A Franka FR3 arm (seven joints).
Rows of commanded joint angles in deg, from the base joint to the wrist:
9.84, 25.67, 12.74, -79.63, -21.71, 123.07, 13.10
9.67, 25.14, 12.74, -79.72, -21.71, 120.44, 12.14
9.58, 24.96, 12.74, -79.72, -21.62, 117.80, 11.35
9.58, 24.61, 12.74, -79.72, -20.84, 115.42, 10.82
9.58, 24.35, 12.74, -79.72, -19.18, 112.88, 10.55
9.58, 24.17, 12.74, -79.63, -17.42, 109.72, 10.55
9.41, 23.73, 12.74, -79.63, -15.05, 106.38, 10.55
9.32, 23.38, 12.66, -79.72, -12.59, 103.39, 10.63
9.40, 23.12, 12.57, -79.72, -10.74, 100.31, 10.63
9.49, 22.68, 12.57, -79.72, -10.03, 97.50, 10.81
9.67, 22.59, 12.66, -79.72, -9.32, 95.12, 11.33
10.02, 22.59, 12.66, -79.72, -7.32, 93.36, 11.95
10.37, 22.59, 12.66, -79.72, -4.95, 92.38, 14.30
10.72, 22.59, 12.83, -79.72, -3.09, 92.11, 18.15
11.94, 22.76, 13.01, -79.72, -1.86, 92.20, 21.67
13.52, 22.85, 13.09, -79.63, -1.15, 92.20, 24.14
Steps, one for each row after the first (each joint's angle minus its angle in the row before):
-0.17, -0.53, 0.00, -0.09, 0.00, -2.63, -0.96
-0.09, -0.18, 0.00, 0.00, 0.09, -2.64, -0.79
0.00, -0.35, 0.00, 0.00, 0.78, -2.38, -0.53
0.00, -0.26, 0.00, 0.00, 1.66, -2.54, -0.27
0.00, -0.18, 0.00, 0.09, 1.76, -3.16, 0.00
-0.17, -0.44, 0.00, 0.00, 2.37, -3.34, 0.00
-0.09, -0.35, -0.08, -0.09, 2.46, -2.99, 0.08
0.08, -0.26, -0.09, 0.00, 1.85, -3.08, 0.00
0.09, -0.44, 0.00, 0.00, 0.71, -2.81, 0.18
0.18, -0.09, 0.09, 0.00, 0.71, -2.38, 0.52
0.35, 0.00, 0.00, 0.00, 2.00, -1.76, 0.62
0.35, 0.00, 0.00, 0.00, 2.37, -0.98, 2.35
0.35, 0.00, 0.17, 0.00, 1.86, -0.27, 3.85
1.22, 0.17, 0.18, 0.00, 1.23, 0.09, 3.52
1.58, 0.09, 0.08, 0.09, 0.71, 0.00, 2.47

